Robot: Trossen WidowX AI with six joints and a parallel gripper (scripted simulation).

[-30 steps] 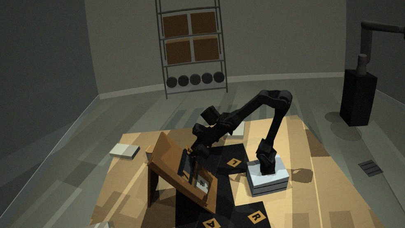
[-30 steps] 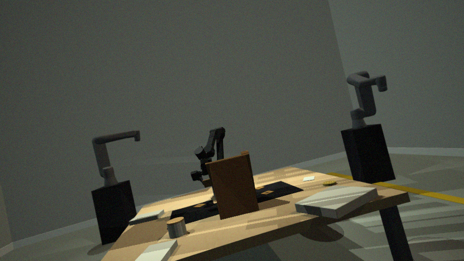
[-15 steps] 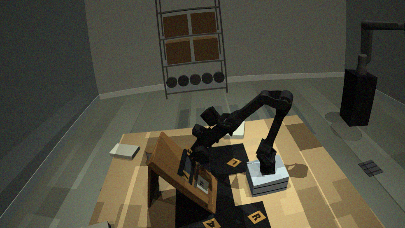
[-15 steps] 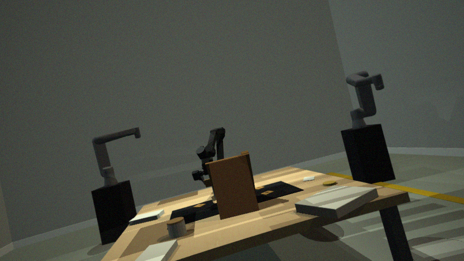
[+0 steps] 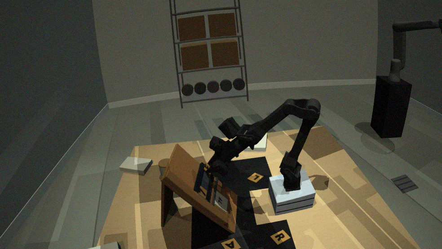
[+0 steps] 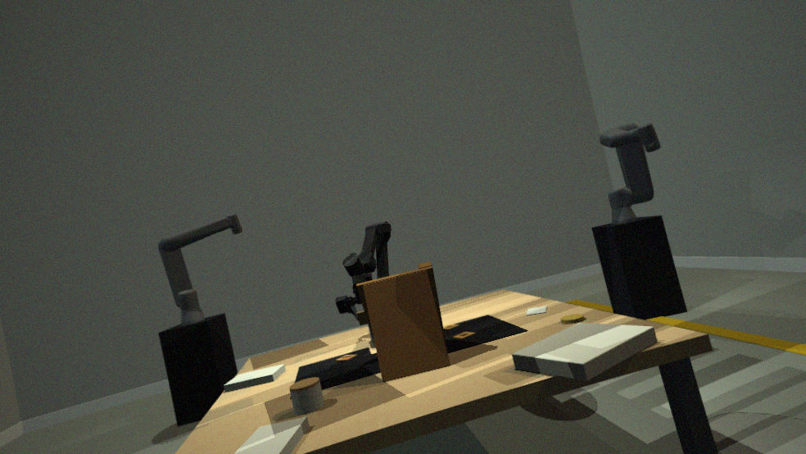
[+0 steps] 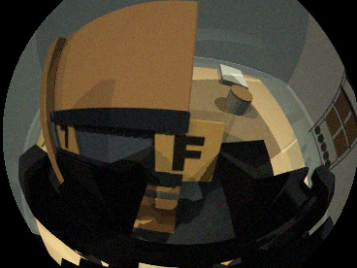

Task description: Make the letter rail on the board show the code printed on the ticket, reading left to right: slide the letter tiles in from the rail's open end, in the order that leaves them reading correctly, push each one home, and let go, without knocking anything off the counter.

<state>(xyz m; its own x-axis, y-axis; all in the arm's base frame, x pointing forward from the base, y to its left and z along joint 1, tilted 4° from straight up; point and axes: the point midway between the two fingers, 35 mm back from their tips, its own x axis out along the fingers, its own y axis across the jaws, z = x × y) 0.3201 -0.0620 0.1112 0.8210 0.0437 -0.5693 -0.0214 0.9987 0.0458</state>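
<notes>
Right now the white ticket is 6 cm behind my gripper tip, 12 cm to the left of it and 8 cm below it. Also, from my gripper tip: card: 24 cm behind, 61 cm to the left, 16 cm below; yellow disc: 1 cm ahead, 65 cm to the left, 15 cm below.
</notes>
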